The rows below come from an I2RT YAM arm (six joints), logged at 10 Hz.
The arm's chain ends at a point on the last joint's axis. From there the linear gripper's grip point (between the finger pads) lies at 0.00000 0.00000 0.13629 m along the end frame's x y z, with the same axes.
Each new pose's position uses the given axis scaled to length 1; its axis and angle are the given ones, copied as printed.
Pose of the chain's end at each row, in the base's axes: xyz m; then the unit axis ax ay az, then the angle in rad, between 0 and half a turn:
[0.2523 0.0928 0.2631 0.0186 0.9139 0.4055 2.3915]
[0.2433 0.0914 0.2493 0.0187 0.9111 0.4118 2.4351]
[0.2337 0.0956 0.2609 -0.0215 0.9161 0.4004 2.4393]
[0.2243 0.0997 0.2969 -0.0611 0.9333 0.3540 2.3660]
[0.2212 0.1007 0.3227 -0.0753 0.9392 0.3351 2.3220]
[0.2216 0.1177 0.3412 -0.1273 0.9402 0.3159 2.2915]
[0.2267 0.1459 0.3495 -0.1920 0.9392 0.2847 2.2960]
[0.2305 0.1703 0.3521 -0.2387 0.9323 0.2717 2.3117]
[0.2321 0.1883 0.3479 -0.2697 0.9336 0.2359 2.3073]
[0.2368 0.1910 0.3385 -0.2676 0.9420 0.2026 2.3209]
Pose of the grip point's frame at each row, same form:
[0.3390 0.1785 0.2022 0.0186 0.9139 0.4055 2.3915]
[0.3258 0.1798 0.1863 0.0187 0.9111 0.4118 2.4351]
[0.3123 0.1856 0.1954 -0.0215 0.9161 0.4004 2.4393]
[0.3083 0.1827 0.2289 -0.0611 0.9333 0.3540 2.3660]
[0.3090 0.1804 0.2554 -0.0753 0.9392 0.3351 2.3220]
[0.3088 0.1979 0.2738 -0.1273 0.9402 0.3159 2.2915]
[0.3101 0.2261 0.2775 -0.1920 0.9392 0.2847 2.2960]
[0.3095 0.2521 0.2770 -0.2387 0.9323 0.2717 2.3117]
[0.3119 0.2657 0.2690 -0.2697 0.9336 0.2359 2.3073]
[0.3183 0.2614 0.2550 -0.2676 0.9420 0.2026 2.3209]

